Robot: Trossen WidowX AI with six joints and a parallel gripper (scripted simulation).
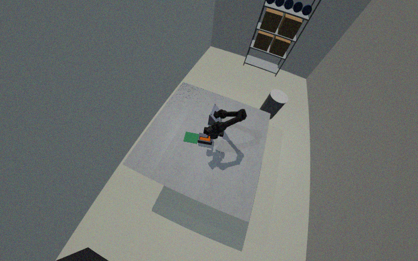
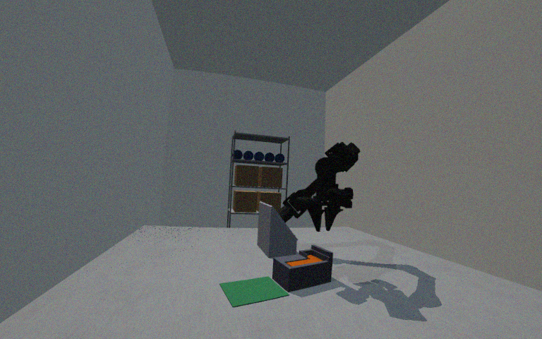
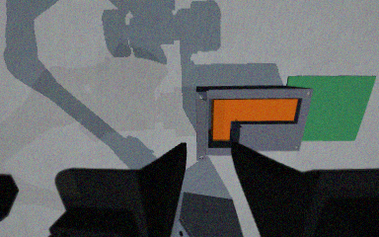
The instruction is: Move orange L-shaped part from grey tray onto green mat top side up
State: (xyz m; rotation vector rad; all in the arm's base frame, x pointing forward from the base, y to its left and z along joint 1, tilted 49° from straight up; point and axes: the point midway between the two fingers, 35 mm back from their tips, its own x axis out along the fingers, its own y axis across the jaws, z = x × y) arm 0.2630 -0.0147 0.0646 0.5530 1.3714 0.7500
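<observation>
The orange l-shaped part lies 10 cm below my gripper tip and 5 cm to the right of it. Also, from my gripper tip: green mat 22 cm to the right, 16 cm below, 2 cm ahead.
</observation>
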